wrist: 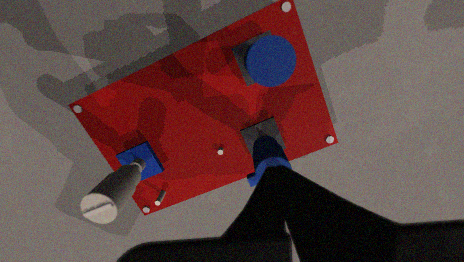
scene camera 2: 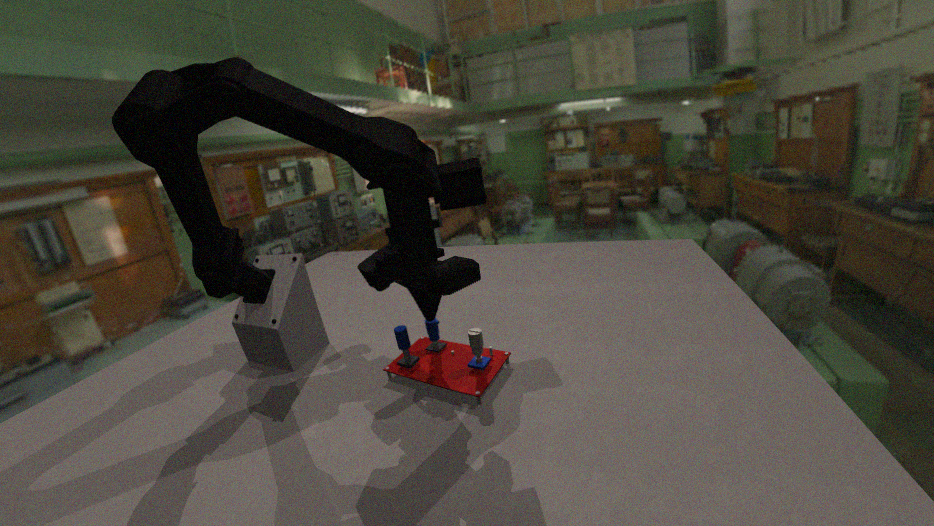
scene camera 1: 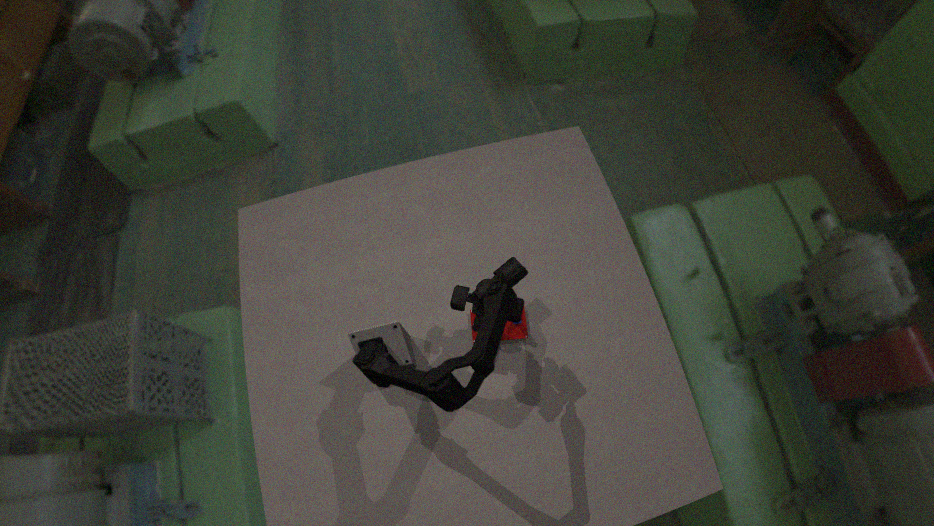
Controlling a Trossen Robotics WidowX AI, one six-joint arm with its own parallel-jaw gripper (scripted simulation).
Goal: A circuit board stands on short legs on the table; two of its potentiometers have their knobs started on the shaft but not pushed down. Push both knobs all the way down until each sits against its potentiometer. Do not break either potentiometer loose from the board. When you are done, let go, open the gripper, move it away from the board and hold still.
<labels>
my gripper: wrist; scene camera 2; scene camera 1 486,311
same spot on my gripper: [wrist: 315,217] = [scene camera 2: 416,294]
</labels>
